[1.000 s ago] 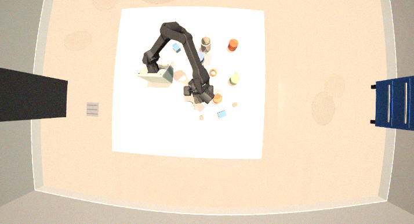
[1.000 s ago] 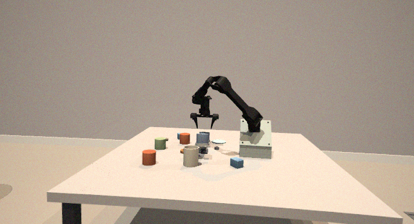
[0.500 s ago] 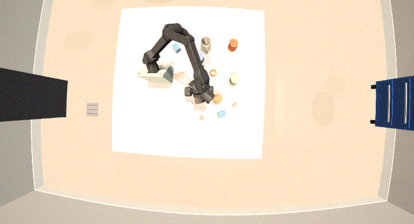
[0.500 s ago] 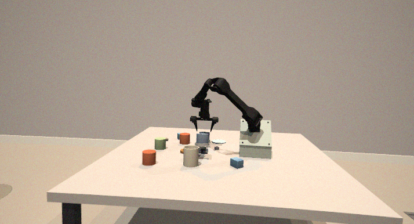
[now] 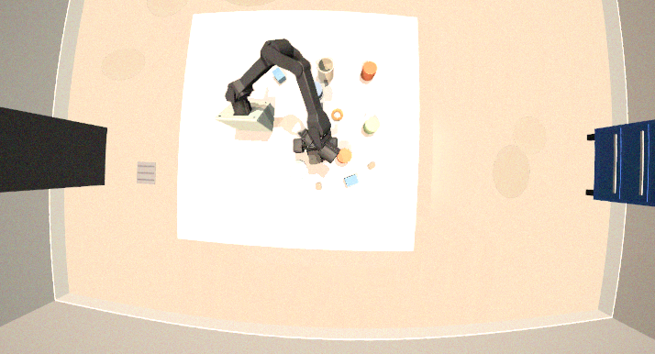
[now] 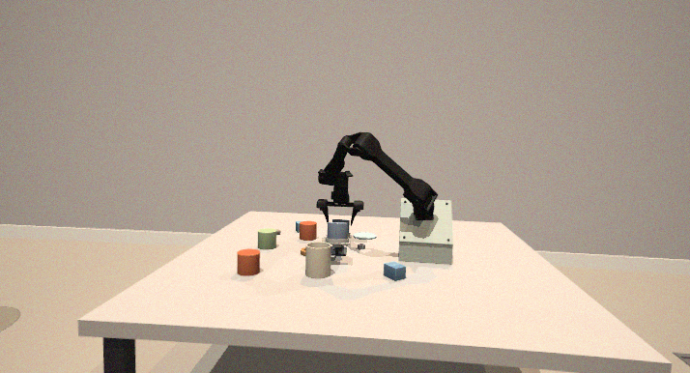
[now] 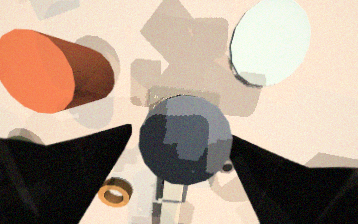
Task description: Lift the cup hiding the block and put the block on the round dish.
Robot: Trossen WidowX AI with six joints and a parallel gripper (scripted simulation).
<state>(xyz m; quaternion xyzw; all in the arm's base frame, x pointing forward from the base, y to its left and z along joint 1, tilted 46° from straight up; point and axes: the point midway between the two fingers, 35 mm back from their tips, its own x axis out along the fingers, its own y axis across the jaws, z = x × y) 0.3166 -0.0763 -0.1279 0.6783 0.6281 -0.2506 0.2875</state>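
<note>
My gripper tip is 10 mm past the grey block and 30 mm above it. Also, from my gripper tip: pale round dish (100 mm behind, 100 mm to the right, 70 mm below); green cylinder (250 mm ahead, 120 mm to the left, 30 mm below); nut (90 mm behind, 80 mm to the left, 60 mm below).
</note>
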